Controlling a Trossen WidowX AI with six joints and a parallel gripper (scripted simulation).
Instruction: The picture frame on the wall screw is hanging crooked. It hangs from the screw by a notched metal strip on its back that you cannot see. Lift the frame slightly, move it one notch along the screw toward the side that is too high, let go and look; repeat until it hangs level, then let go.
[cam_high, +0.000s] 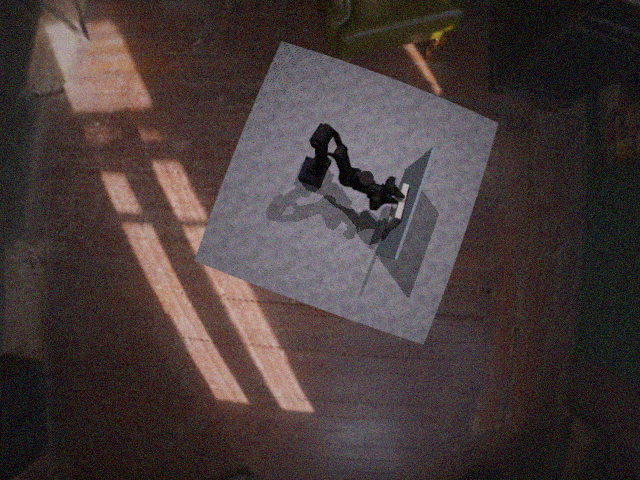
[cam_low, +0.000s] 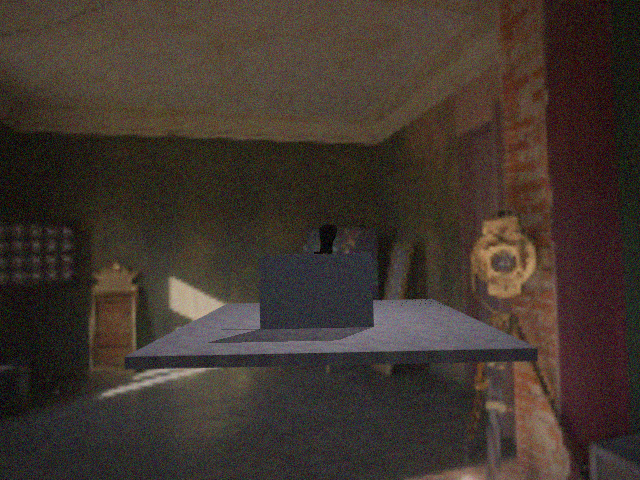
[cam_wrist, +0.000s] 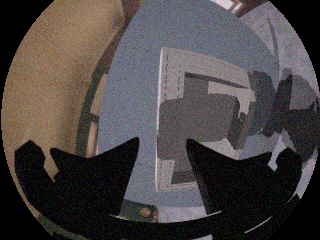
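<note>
The picture frame is 2 cm ahead of my gripper tip, 2 cm to the right of it and 5 cm below it. Also, from my gripper tip: wall panel 2 cm ahead, 1 cm to the right, 6 cm below.
</note>
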